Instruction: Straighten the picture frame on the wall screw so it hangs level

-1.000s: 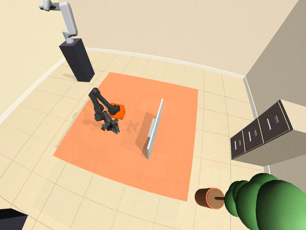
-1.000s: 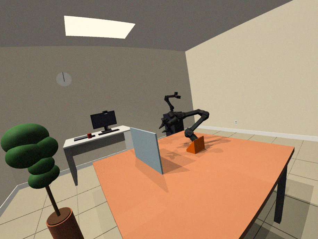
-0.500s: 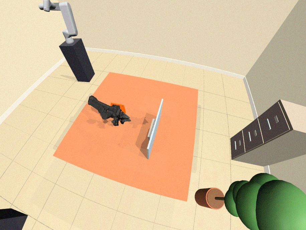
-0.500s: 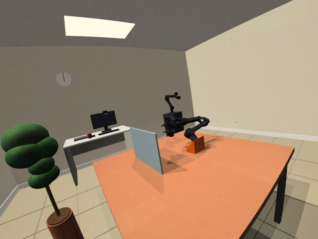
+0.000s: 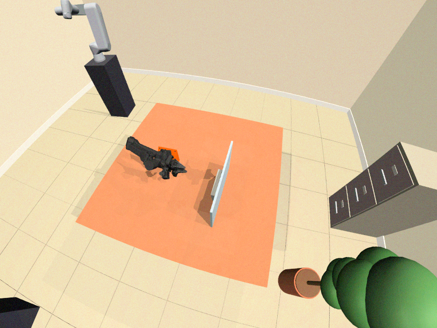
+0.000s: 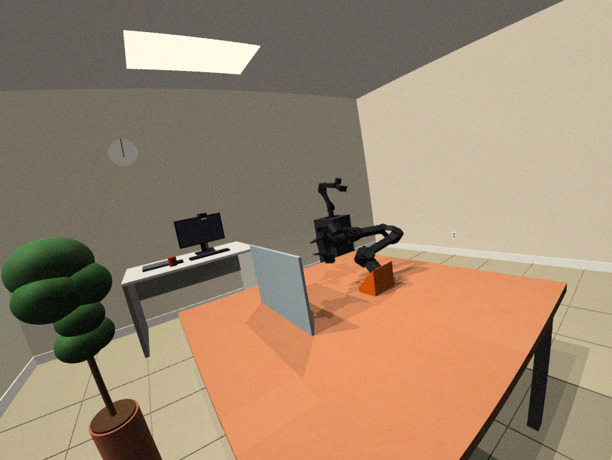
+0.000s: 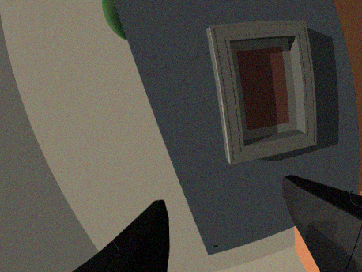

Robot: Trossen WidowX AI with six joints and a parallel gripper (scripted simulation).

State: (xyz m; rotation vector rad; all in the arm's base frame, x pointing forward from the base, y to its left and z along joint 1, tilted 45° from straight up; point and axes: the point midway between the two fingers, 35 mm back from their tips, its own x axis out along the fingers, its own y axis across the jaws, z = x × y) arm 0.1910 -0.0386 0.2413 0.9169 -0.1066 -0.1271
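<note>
The picture frame lies 20 cm ahead of my gripper tip, 3 cm to the right of it and 9 cm below it. The rest, counted from my gripper tip: wall panel 21 cm ahead, 1 cm to the right, 10 cm below.
</note>
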